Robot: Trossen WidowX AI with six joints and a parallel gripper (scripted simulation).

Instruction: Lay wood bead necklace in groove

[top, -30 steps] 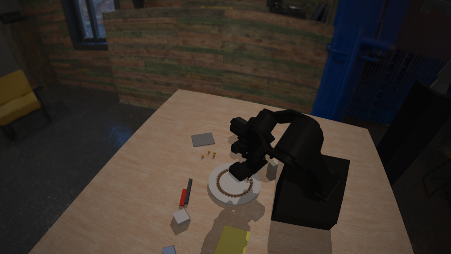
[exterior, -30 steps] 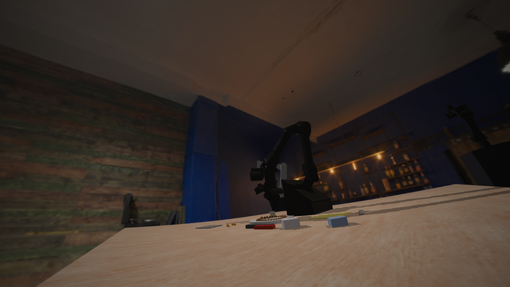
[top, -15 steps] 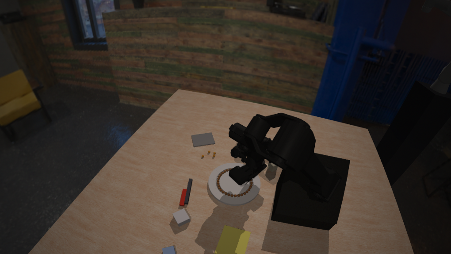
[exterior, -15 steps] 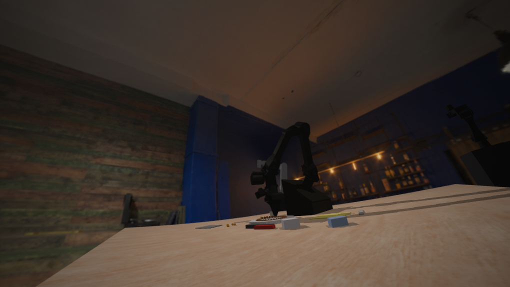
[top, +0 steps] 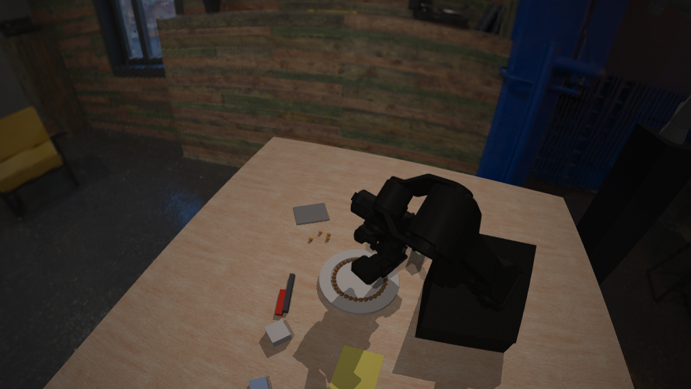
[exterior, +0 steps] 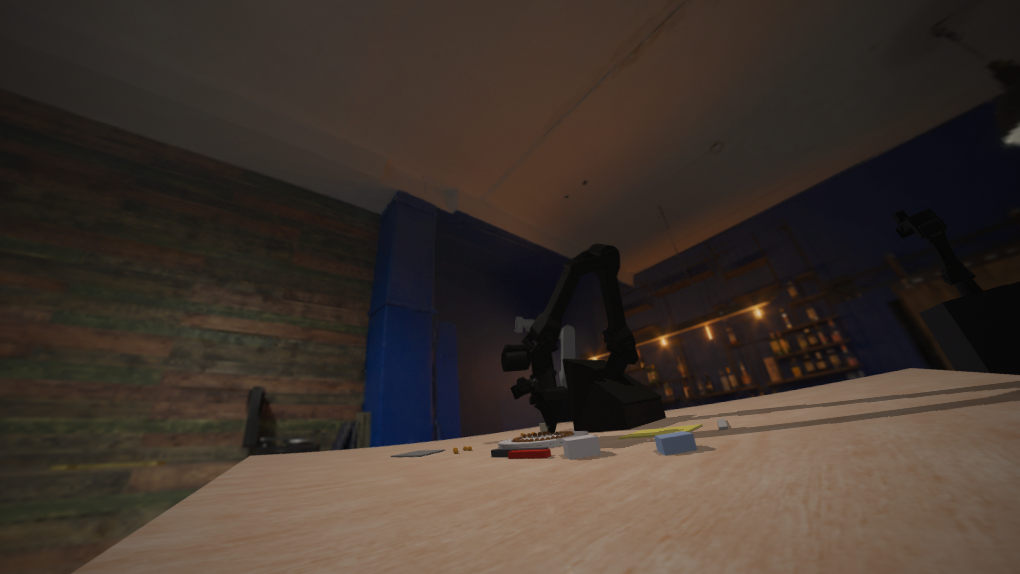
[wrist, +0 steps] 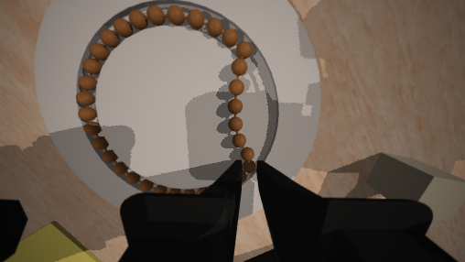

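The round white bead board lies 60 mm ahead of my gripper tip, 20 mm to the left of it and 10 mm below it. The rest, counted from my gripper tip: dark bar 220 mm ahead, 120 mm to the left, 10 mm below; then yellow sheet 10 mm ahead, 270 mm to the left, 10 mm below; then pale cube 80 mm behind, 90 mm to the right.
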